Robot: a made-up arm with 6 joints. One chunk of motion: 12 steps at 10 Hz.
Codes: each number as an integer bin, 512 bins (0 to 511) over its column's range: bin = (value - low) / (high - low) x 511, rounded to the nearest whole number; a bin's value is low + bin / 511 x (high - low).
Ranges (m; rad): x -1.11..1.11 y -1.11..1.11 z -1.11..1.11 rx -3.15..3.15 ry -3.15..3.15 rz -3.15..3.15
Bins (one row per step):
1: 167 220 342 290 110 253
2: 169 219 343 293 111 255
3: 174 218 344 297 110 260
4: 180 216 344 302 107 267
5: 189 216 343 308 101 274
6: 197 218 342 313 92 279
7: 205 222 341 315 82 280
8: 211 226 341 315 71 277
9: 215 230 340 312 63 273
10: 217 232 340 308 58 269
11: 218 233 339 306 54 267
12: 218 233 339 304 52 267
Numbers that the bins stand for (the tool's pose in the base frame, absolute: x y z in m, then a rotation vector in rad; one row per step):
1: -0.3845 -0.1542 0.3758 0.4253 -1.7938 -0.0308
2: -0.3758 -0.1586 0.3801 0.4623 -1.7815 -0.0062
3: -0.3541 -0.1629 0.3845 0.5116 -1.7938 0.0555
4: -0.3280 -0.1716 0.3845 0.5733 -1.8308 0.1418
5: -0.2889 -0.1716 0.3801 0.6473 -1.9048 0.2281
6: -0.2541 -0.1629 0.3758 0.7089 -2.0158 0.2897
7: -0.2194 -0.1455 0.3714 0.7336 -2.1390 0.3021
8: -0.1933 -0.1282 0.3714 0.7336 -2.2747 0.2651
9: -0.1759 -0.1108 0.3671 0.6966 -2.3733 0.2158
10: -0.1673 -0.1021 0.3671 0.6473 -2.4349 0.1664
11: -0.1629 -0.0977 0.3628 0.6226 -2.4842 0.1418
12: -0.1629 -0.0977 0.3628 0.5979 -2.5089 0.1418

